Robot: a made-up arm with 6 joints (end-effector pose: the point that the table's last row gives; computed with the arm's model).
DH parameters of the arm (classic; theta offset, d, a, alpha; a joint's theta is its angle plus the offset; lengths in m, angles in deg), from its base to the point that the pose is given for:
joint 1: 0 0.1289 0 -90
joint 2: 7.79 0 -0.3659 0
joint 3: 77.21 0 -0.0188 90
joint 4: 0 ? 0 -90
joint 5: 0 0 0 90
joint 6: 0 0.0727 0 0
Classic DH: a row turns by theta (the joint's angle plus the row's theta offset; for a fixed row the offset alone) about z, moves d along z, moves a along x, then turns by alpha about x.
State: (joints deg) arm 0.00 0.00 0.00 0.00 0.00 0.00
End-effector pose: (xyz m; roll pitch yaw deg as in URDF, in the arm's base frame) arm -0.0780 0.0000 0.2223 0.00 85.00 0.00
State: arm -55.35 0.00 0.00 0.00 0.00 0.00
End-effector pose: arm -0.0443 0.0641 0.2223 0.00 85.00 -55.35
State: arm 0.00 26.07 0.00 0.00 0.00 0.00
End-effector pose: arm -0.0290 0.0000 0.2470 180.00 68.93 180.00
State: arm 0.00 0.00 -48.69 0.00 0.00 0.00
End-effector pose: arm -0.2075 0.0000 0.4211 0.00 36.31 0.00
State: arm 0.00 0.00 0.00 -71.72 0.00 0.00
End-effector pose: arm -0.0780 0.0000 0.2223 -84.74 18.21 -88.35
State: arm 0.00 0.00 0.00 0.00 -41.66 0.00
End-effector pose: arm -0.1005 0.0000 0.2688 0.00 43.34 0.00
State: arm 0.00 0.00 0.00 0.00 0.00 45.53
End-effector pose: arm -0.0780 0.0000 0.2223 83.01 44.26 85.11
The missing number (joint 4, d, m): 0.2146
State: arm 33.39 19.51 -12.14 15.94 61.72 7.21
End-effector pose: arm -0.0749 -0.0283 0.2437 159.43 22.40 -162.28
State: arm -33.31 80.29 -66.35 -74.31 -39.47 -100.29
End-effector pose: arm 0.2417 -0.1056 0.4834 -69.05 -81.98 -106.28
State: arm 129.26 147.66 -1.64 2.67 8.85 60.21
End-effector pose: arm -0.0732 0.0887 0.0948 -123.18 -23.44 -126.63
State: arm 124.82 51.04 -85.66 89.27 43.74 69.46
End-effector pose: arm -0.0440 -0.0248 0.6263 56.65 -34.34 -73.93
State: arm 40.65 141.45 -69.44 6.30 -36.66 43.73
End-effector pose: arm 0.3658 0.3078 0.0890 128.98 36.34 151.91
